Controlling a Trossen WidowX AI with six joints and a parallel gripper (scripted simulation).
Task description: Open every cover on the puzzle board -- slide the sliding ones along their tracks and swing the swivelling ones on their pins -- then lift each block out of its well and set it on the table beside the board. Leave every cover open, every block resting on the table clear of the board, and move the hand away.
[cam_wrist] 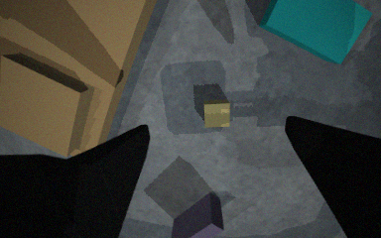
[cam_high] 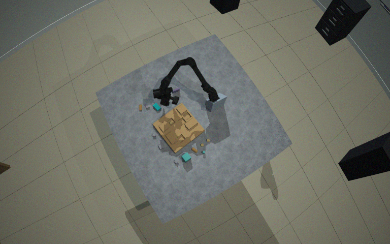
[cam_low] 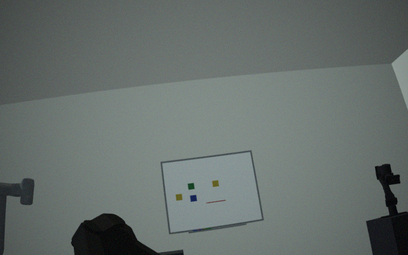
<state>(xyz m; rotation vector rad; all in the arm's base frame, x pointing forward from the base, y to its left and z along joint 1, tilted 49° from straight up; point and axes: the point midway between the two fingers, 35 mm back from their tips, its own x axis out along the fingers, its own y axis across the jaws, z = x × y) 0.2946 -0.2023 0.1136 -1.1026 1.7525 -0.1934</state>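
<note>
My gripper tip is now 4 cm short of the tan puzzle board, 20 cm to the right of it and 2 cm above it. Also, from my gripper tip: tiny teal cube: 1 cm behind, 50 cm to the left, 3 cm below; purple block: 12 cm behind, 6 cm to the right, 2 cm below; orange block: 3 cm ahead, 44 cm to the left, 4 cm below.
</note>
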